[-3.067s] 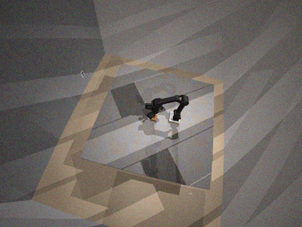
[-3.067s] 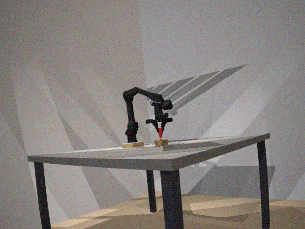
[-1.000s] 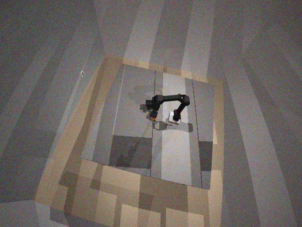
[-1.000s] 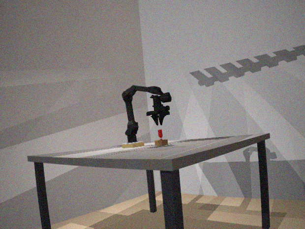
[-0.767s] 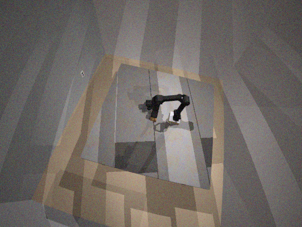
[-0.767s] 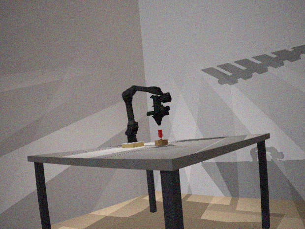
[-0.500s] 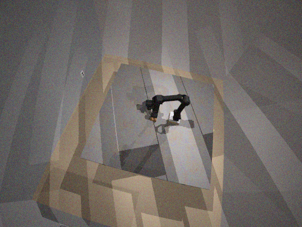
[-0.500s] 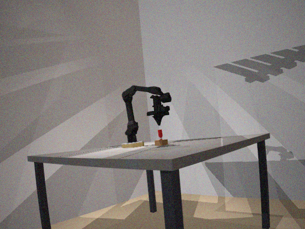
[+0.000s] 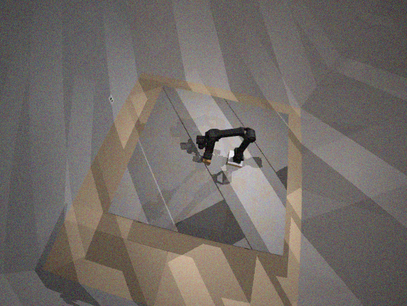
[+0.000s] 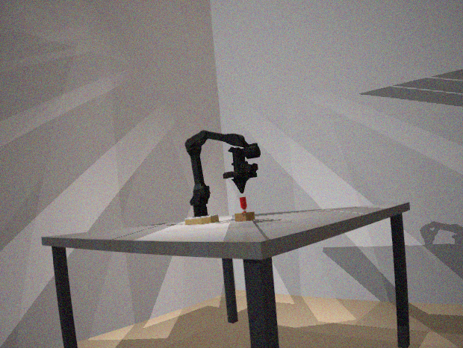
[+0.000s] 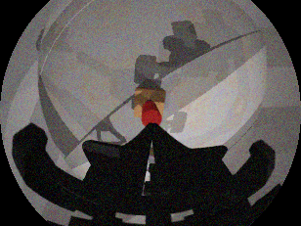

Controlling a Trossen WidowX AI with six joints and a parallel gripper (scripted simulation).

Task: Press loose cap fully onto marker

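My gripper tip is now 40 mm above the red cap. The rest, counted from my gripper tip: tan holder block (110 mm below).
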